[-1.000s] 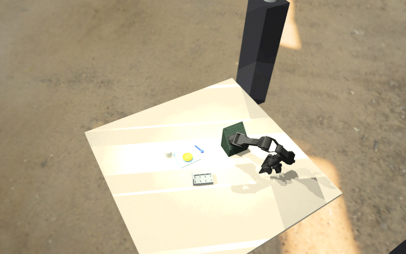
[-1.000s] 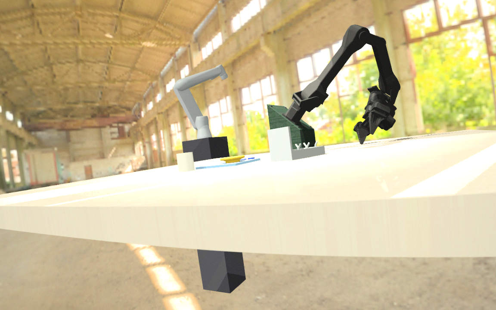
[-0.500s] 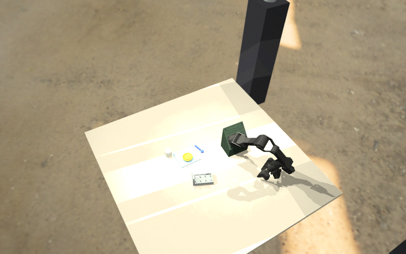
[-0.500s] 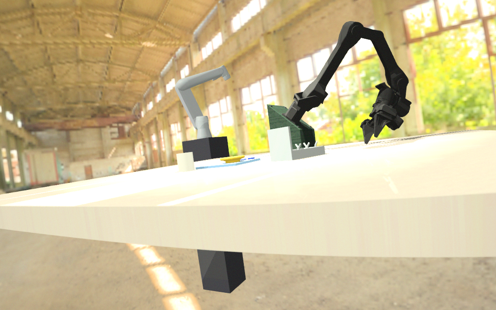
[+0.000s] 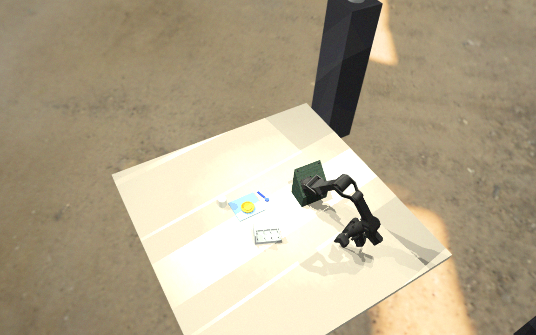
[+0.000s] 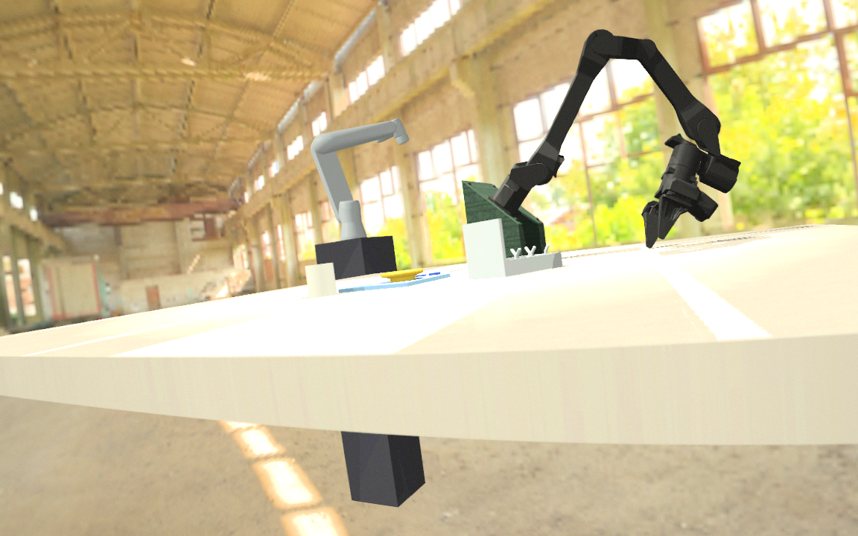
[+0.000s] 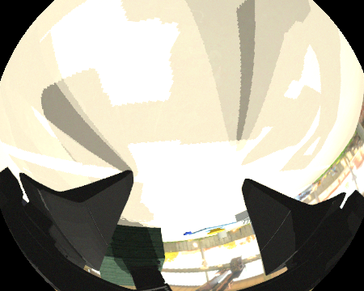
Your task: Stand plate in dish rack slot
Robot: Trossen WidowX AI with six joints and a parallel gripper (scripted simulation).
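Now: the grey dish rack 31 cm ahead of my gripper tip, 18 cm to the right of it and 1 cm above it. From my gripper tip the other things lie so: blue spoon (40 cm to the right, 20 cm ahead, 1 cm below); light blue mat (39 cm to the right, 31 cm ahead, 1 cm below); yellow plate (37 cm to the right, 31 cm ahead, 1 cm above).
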